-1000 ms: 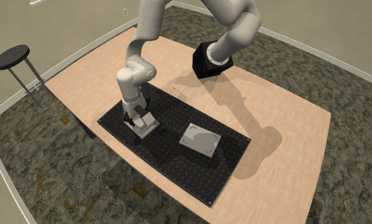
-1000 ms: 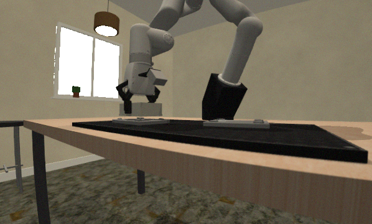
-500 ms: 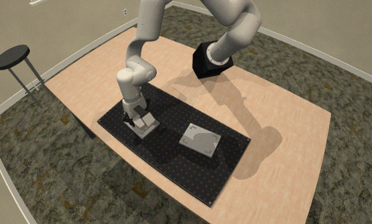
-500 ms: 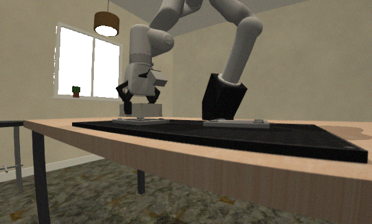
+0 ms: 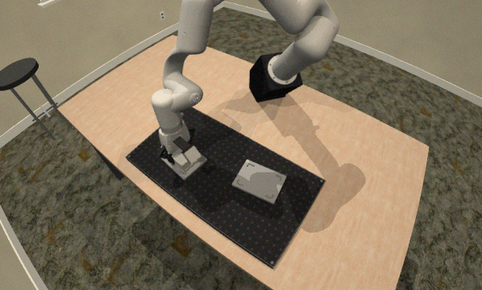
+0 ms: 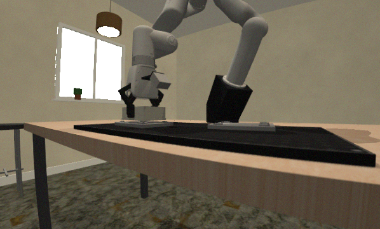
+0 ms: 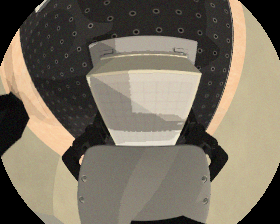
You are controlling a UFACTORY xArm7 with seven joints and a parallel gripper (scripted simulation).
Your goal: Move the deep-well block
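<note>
My hand is right at the deep-well block. From my hand the other things lie so: nest N1 (270 mm to the left, 150 mm behind, 30 mm below); then nest N2 (30 mm below).
</note>
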